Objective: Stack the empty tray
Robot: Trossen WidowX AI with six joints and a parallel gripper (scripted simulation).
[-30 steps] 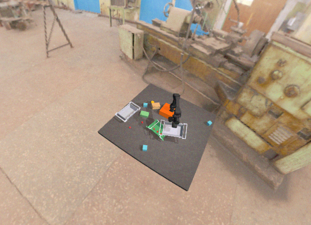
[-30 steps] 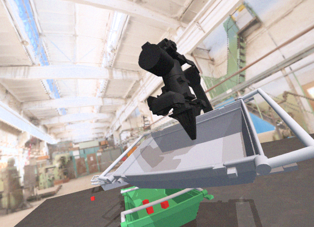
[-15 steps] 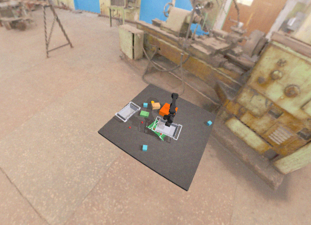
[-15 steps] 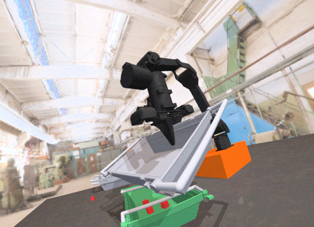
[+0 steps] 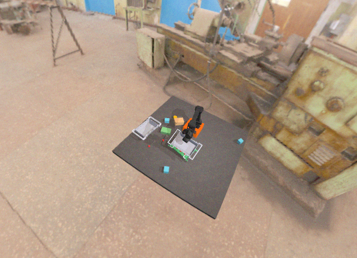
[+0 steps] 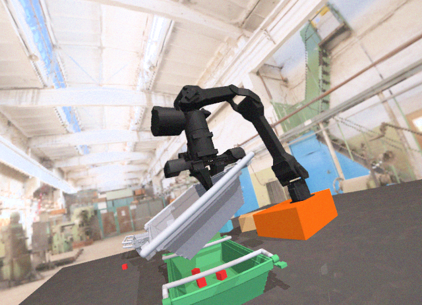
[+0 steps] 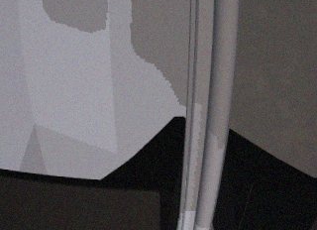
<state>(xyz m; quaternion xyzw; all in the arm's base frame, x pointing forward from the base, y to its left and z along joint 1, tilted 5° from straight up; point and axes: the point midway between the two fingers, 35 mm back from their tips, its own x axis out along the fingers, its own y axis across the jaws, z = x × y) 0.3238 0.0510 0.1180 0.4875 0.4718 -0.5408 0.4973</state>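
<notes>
My gripper tip is now 80 mm short of the grey tray. Also, from my gripper tip: tan block 290 mm behind, 300 mm to the right, 150 mm below; green block 60 mm behind, 340 mm to the right, 160 mm below.
</notes>
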